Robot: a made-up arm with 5 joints.
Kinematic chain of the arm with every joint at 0, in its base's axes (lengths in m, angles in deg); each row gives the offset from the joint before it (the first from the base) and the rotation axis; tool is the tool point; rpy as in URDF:
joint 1: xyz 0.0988 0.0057 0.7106 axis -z
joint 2: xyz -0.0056 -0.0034 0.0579 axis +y
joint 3: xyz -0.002 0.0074 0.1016 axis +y
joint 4: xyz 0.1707 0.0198 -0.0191 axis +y
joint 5: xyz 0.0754 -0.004 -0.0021 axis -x
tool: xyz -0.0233 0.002 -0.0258 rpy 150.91 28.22 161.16
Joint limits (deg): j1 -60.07..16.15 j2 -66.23..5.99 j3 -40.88..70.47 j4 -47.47..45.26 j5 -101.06..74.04
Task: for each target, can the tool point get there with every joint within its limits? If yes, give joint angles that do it. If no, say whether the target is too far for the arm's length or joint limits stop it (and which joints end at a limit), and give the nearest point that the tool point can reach.
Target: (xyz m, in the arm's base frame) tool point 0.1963 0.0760 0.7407
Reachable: yes | joints -32.68 -50.54 61.36 8.26 35.19
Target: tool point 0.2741 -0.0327 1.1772
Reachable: no: too far | nearest point 0.2178 -0.0104 1.0438 | short by 0.147 m
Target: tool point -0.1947 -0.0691 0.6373
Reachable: no: joint limits stop it (at a limit: joint 1, joint 2, joint 3, joint 4) | nearest point 0.0550 0.0091 0.6649 | short by 0.263 m
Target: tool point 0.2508 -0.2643 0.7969
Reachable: no: joint limits stop it (at a limit: joint 1, joint 2, joint 5) | nearest point 0.3055 -0.0588 0.7985 | short by 0.213 m
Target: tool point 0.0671 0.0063 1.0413
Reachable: yes | joints -53.02 -55.75 -26.23 -5.69 -8.71
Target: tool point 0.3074 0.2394 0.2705
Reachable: no: too far | nearest point 0.1719 0.0875 0.6638 | short by 0.443 m
